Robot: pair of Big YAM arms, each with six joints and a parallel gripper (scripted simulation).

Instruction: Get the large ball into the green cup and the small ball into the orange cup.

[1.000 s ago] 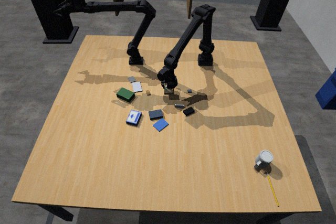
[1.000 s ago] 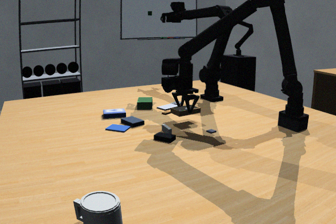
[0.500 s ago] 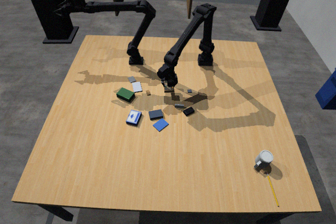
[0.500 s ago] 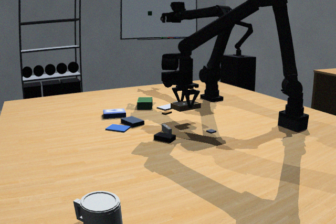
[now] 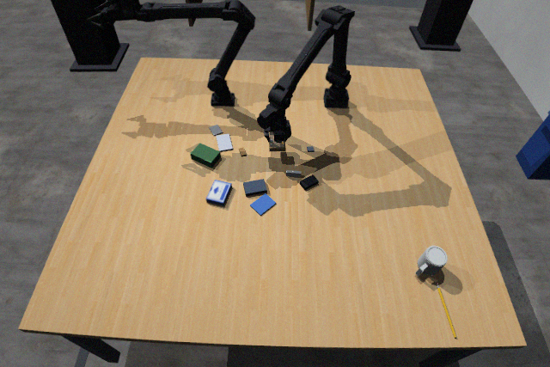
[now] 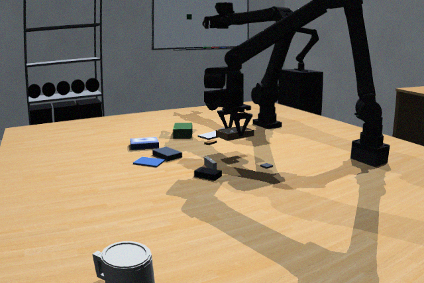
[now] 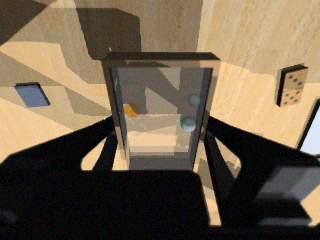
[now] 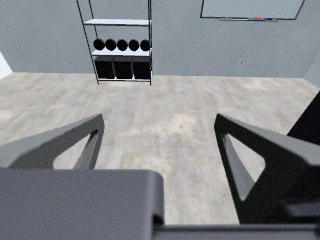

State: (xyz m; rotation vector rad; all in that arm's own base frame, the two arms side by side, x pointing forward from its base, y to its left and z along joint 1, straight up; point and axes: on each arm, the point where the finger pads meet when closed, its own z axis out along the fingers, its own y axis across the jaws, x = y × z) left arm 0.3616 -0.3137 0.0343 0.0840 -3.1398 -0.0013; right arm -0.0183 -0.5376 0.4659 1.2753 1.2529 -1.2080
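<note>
My left hand is 1 cm above the covered wooden puzzle. Round my left hand: white card (24 cm to the right, 8 cm below, 5 cm behind); then blue tile (29 cm ahead, 8 cm below, 6 cm to the right); then black box (18 cm ahead, 14 cm to the left, 7 cm below).
</note>
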